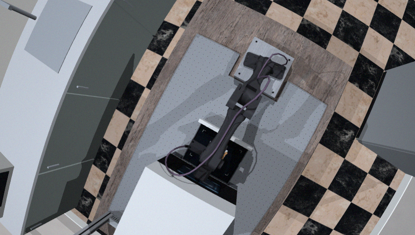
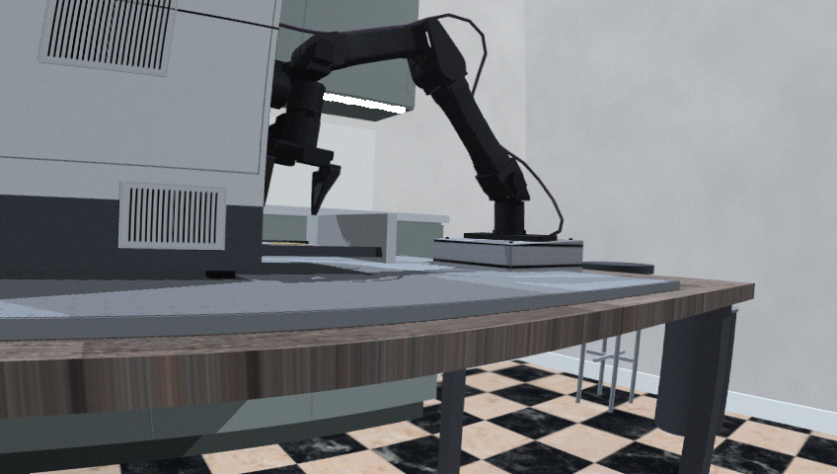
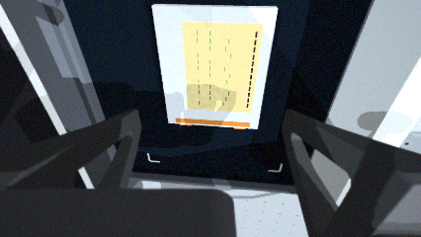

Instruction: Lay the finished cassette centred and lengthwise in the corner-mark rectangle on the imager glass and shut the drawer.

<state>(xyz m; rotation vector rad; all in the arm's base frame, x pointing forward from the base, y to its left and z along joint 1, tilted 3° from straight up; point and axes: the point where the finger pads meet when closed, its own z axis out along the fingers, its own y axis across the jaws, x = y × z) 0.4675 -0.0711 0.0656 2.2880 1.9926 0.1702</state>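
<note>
Now: hand 10 mm short of the imager drawer and 40 mm above it. Round my hand: cassette FINISHED 60 mm below.
</note>
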